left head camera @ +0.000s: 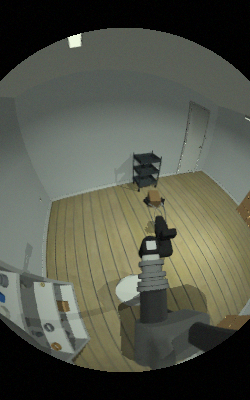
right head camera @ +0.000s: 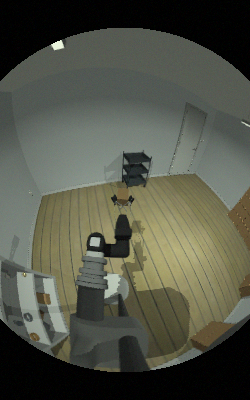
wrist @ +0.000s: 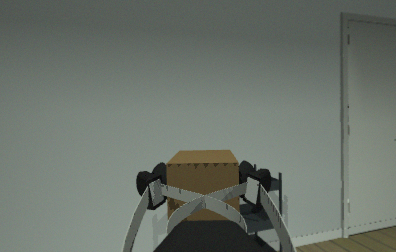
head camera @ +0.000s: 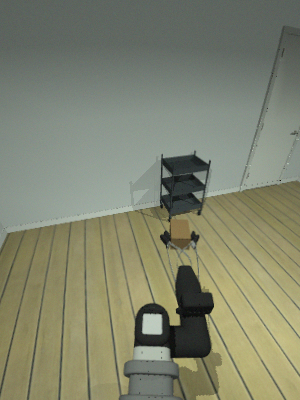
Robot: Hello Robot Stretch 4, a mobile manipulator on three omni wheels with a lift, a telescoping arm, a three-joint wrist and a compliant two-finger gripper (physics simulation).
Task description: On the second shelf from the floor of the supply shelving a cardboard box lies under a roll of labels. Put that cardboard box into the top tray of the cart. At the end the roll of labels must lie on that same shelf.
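Where they show: gripper, between the fingertips: (left head camera: 153,197) (right head camera: 122,195) (wrist: 203,176) (head camera: 179,232); robot's base, origin of its link: (left head camera: 132,289) (right head camera: 111,287).
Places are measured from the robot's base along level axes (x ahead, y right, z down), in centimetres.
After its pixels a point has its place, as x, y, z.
Note:
My gripper (head camera: 180,240) @[53.4, 8.2, -109.3] (left head camera: 154,201) @[53.4, 8.2, -109.3] (right head camera: 123,200) @[53.4, 8.2, -109.3] (wrist: 203,176) @[53.4, 8.2, -109.3] is shut on a brown cardboard box (head camera: 180,228) @[53.0, 8.4, -111.5] (left head camera: 154,195) @[52.6, 8.4, -111.5] (right head camera: 122,192) @[53.5, 8.2, -111.5] (wrist: 202,172) @[48.5, 8.2, -110.8], one fingertip against each side. The box is held level, clear of the floor. The dark three-tray cart (head camera: 183,204) @[205.0, 37.2, -10.4] (left head camera: 146,171) @[203.9, 35.5, -36.0] (right head camera: 136,170) @[205.3, 37.2, -36.1] (wrist: 280,200) @[198.3, 59.6, -55.9] stands beyond the box by the far wall. Its top tray (head camera: 191,171) @[191.4, 39.1, -65.0] shows no object. In the wrist view, the box and right finger hide part of the cart. A small yellowish ring (left head camera: 42,284) @[-9.2, -89.9, -52.8] (right head camera: 24,274) @[-8.9, -89.9, -52.3] lies on a shelf; I cannot tell whether it is the roll of labels.
The white supply shelving (left head camera: 80,325) @[-62.7, -63.9, -4.9] (right head camera: 61,317) @[-59.3, -62.6, -4.2] stands at the lower left of the side head views. A door (head camera: 274,115) @[268.2, 159.0, -114.0] (left head camera: 194,135) @[272.6, 172.8, -118.6] (right head camera: 188,137) @[272.2, 171.4, -118.3] (wrist: 372,125) @[272.4, 172.2, -102.8] is right of the cart. Brown boxes (right head camera: 216,334) show at the lower right.

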